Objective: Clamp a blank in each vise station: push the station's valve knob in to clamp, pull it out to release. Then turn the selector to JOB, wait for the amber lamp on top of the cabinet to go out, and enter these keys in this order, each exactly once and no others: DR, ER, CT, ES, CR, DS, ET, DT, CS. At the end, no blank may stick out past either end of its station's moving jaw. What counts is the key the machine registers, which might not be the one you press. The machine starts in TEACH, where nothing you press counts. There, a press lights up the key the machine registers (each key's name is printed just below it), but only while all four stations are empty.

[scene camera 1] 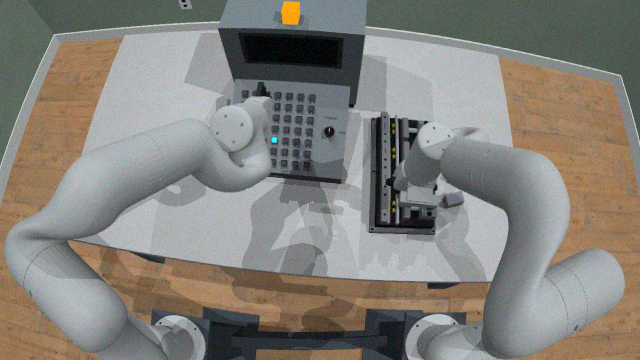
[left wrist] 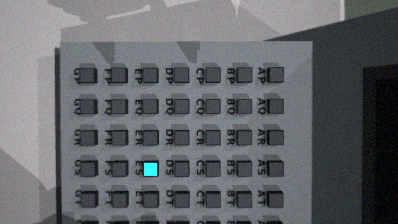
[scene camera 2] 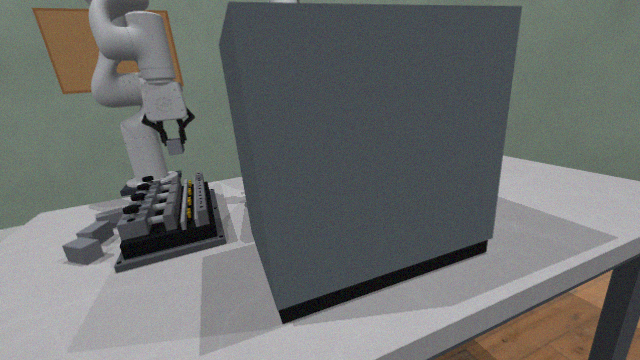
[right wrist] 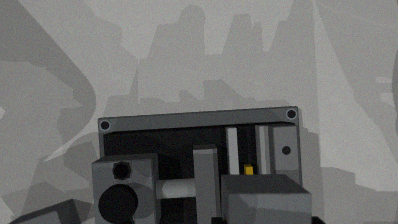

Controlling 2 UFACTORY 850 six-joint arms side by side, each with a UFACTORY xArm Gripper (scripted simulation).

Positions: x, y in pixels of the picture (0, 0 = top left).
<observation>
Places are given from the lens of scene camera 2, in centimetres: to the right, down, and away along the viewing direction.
grey blank (scene camera 2: 84, 251): -49, 15, 59
</observation>
